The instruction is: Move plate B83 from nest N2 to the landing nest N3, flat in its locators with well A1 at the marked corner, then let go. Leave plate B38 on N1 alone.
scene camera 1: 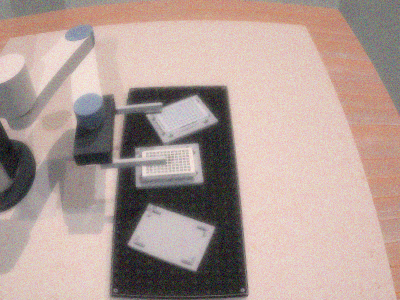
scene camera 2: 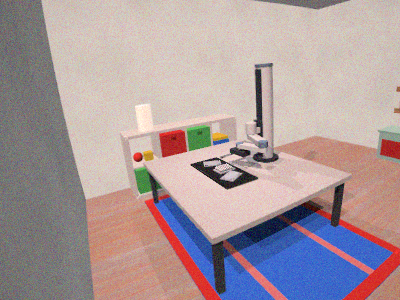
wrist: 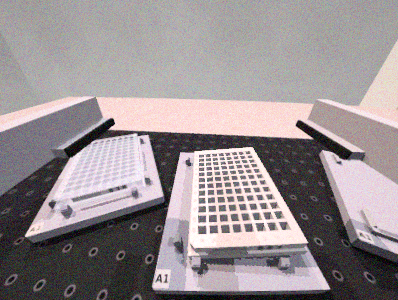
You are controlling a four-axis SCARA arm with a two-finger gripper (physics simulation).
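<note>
White plate B83 (scene camera 1: pixel 177 167) (scene camera 2: pixel 223 168) (wrist: pixel 240 200) sits on nest N2 (scene camera 1: pixel 200 176) (wrist: pixel 300 281) and looks level. The A1 label of N2 is at the near left corner in the wrist view. My gripper (scene camera 1: pixel 164 134) (wrist: pixel 206 111) is open and empty, higher than the plates. In scene camera 1 one finger shows over the near part of B83, the other by the edge of N1. Nest N3 (scene camera 1: pixel 170 237) (scene camera 2: pixel 231 176) (wrist: pixel 362 195) is bare, with corner locators and an A1 label. Its right part is cut off in the wrist view.
Pale plate B38 (scene camera 1: pixel 182 112) (wrist: pixel 107 162) rests on nest N1 (scene camera 1: pixel 172 136) (wrist: pixel 156 185), turned relative to N2. The nests stand on a black perforated board (scene camera 1: pixel 222 220) (scene camera 2: pixel 242 182) on the table (scene camera 1: pixel 300 200) (scene camera 2: pixel 215 215). The arm's column (scene camera 2: pixel 268 110) stands beside the board.
</note>
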